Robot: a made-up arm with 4 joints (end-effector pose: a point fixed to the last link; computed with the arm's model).
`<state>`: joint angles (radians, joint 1 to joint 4).
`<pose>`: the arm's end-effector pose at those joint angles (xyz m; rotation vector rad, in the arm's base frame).
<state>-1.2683 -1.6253 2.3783 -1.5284</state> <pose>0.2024 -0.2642 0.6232 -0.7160 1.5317 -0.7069</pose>
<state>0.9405 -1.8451 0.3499 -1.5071</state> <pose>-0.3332 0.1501 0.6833 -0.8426 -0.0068 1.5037</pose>
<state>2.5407 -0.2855 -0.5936 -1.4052</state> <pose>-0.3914 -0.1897 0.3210 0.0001 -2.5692 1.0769</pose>
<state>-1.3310 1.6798 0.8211 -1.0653</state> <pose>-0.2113 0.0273 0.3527 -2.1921 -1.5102 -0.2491</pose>
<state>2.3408 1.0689 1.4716 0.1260</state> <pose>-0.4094 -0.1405 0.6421 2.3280 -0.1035 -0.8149</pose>
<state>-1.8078 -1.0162 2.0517 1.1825</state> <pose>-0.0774 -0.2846 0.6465 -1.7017 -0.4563 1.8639</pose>
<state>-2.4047 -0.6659 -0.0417 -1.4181</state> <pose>-0.4087 -0.0781 0.3887 0.6006 -2.6445 -0.0207</pose>
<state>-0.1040 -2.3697 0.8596 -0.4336</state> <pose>-0.0868 0.1123 0.4725 -1.1858 1.5620 0.0353</pose>
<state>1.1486 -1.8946 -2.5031 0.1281</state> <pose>-0.0777 0.0094 0.1664 -1.4869 -0.9838 -0.7437</pose>
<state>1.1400 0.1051 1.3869 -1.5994</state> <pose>-0.2793 0.2340 0.6614 -0.4288 -1.2865 -2.5230</pose>
